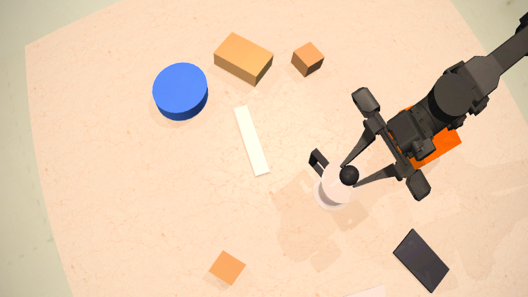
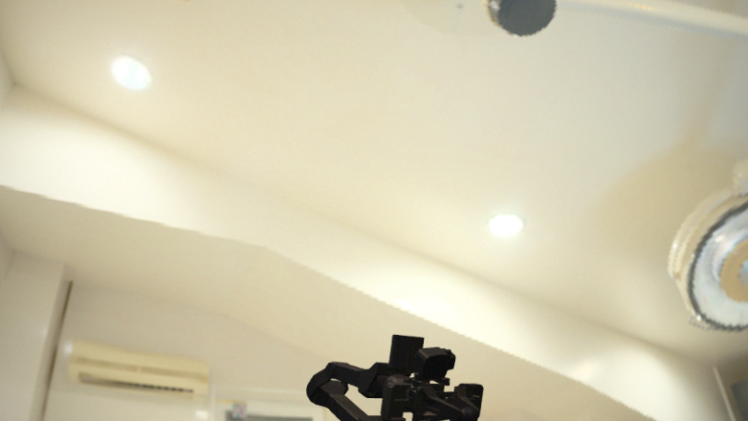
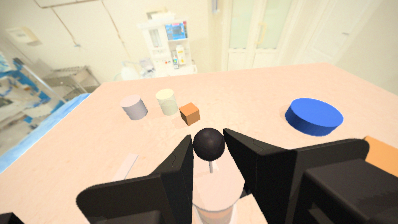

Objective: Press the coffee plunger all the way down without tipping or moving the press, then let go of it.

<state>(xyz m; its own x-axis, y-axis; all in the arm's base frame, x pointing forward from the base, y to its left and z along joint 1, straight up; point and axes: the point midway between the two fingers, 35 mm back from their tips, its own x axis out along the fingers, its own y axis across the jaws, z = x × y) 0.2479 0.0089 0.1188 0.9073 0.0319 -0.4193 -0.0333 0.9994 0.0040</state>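
Right now my gripper tip is 20 mm past the coffee press, 20 mm to the left of it and 100 mm above it. Also, from my gripper tip: tan box (10 mm behind, 340 mm to the right, 180 mm below); then dark slab (140 mm behind, 250 mm to the left, 200 mm below); then blue disc (140 mm ahead, 330 mm to the right, 180 mm below).
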